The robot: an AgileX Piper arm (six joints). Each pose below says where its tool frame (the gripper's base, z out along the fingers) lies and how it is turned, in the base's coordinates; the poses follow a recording.
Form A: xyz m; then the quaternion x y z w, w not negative.
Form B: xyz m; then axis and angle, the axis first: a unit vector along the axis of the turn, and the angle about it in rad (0 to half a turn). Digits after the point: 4 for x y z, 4 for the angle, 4 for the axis.
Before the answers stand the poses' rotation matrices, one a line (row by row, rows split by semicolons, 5 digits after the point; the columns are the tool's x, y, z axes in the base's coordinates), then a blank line. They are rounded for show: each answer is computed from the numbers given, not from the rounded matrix.
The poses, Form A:
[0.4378 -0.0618 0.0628 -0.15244 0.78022 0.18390 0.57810]
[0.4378 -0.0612 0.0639 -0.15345 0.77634 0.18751 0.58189]
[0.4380 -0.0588 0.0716 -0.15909 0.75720 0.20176 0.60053]
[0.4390 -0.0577 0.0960 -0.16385 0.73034 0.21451 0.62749]
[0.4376 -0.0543 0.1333 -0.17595 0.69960 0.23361 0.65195]
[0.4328 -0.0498 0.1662 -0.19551 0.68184 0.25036 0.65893]
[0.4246 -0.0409 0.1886 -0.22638 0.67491 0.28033 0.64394]
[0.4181 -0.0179 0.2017 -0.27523 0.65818 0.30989 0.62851]
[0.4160 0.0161 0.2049 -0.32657 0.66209 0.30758 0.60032]
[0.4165 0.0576 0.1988 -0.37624 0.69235 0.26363 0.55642]
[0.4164 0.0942 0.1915 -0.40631 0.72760 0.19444 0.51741]
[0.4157 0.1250 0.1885 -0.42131 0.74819 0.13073 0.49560]
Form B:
-0.28512 -0.45050 0.84602; -0.02525 0.88589 0.46322; -0.95816 0.11071 -0.26396
-0.27572 -0.45648 0.84594; -0.02004 0.88259 0.46972; -0.96103 0.11256 -0.25249
-0.22811 -0.48325 0.84524; 0.00140 0.86797 0.49662; -0.97363 0.11447 -0.19732
-0.15882 -0.50854 0.84627; 0.02987 0.85428 0.51896; -0.98686 0.10770 -0.12048
-0.08802 -0.55079 0.82999; 0.05841 0.82894 0.55628; -0.99440 0.09744 -0.04079
-0.05517 -0.59655 0.80067; 0.06333 0.79819 0.59907; -0.99647 0.08376 -0.00626
-0.06818 -0.66661 0.74228; 0.05546 0.74033 0.66995; -0.99613 0.08685 -0.01351
-0.05846 -0.75183 0.65676; 0.02724 0.65644 0.75389; -0.99792 0.06196 -0.01790
-0.06594 -0.80173 0.59404; -0.06314 0.59749 0.79938; -0.99582 0.01520 -0.09002
-0.09769 -0.81435 0.57209; -0.22760 0.57789 0.78374; -0.96884 -0.05365 -0.24180
-0.13441 -0.79247 0.59492; -0.39005 0.59421 0.70340; -0.91093 -0.13751 -0.38897
-0.15376 -0.76002 0.63145; -0.50086 0.61082 0.61322; -0.85176 -0.22198 -0.47458

[0.4378 -0.0618 0.0628 -0.1868 0.9562 0.2254 1.9088]
[0.4378 -0.0612 0.0639 -0.1887 0.9546 0.2306 1.8995]
[0.4380 -0.0588 0.0716 -0.1990 0.9470 0.2523 1.8533]
[0.4390 -0.0577 0.0960 -0.2104 0.9380 0.2755 1.7849]
[0.4376 -0.0543 0.1333 -0.2320 0.9226 0.3081 1.7213]
[0.4328 -0.0498 0.1662 -0.2599 0.9065 0.3328 1.7028]
[0.4246 -0.0409 0.1886 -0.2959 0.8822 0.3664 1.7423]
[0.4181 -0.0179 0.2017 -0.3539 0.8462 0.3984 1.7823]
[0.4160 0.0161 0.2049 -0.4083 0.8279 0.3846 1.8538]
[0.4165 0.0576 0.1988 -0.4528 0.8332 0.3173 1.9615]
[0.4164 0.0942 0.1915 -0.4748 0.8503 0.2272 2.0540]
[0.4157 0.1250 0.1885 -0.4851 0.8614 0.1505 2.1045]

